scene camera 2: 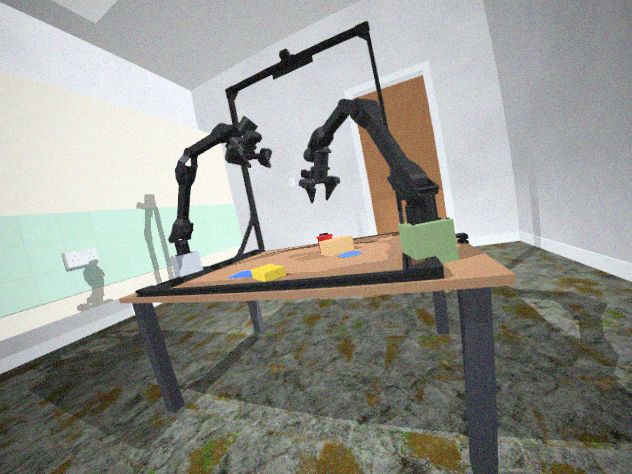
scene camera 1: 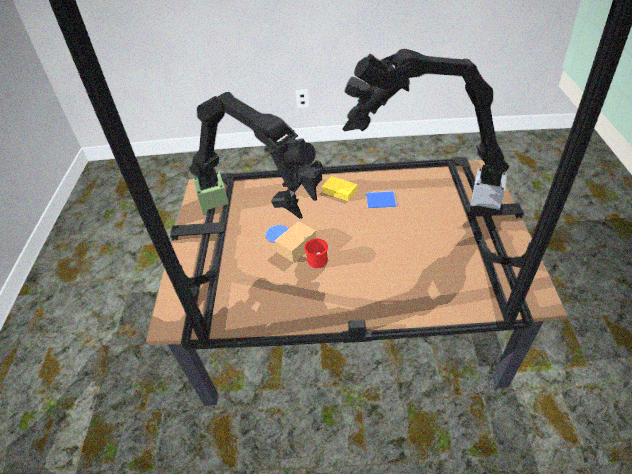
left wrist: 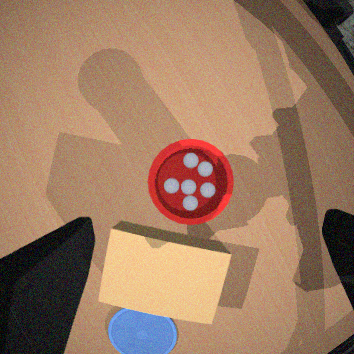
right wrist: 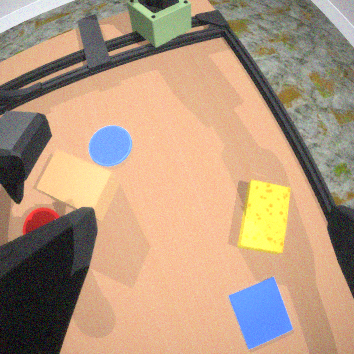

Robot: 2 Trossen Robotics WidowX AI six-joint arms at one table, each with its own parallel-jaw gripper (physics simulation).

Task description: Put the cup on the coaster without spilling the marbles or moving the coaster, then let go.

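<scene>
The red cup stands upright on the table, with several grey marbles inside. The coaster, a round blue disc, lies flat on the far side of a tan block from the cup. My left gripper is open and empty, pointing down above the table; the cup shows ahead of its fingers in the left wrist view. My right gripper is open and empty, high up and away from the cup.
The tan block stands between cup and coaster, close to both. A yellow sponge and a blue square lie near the table's back edge in scene camera 1.
</scene>
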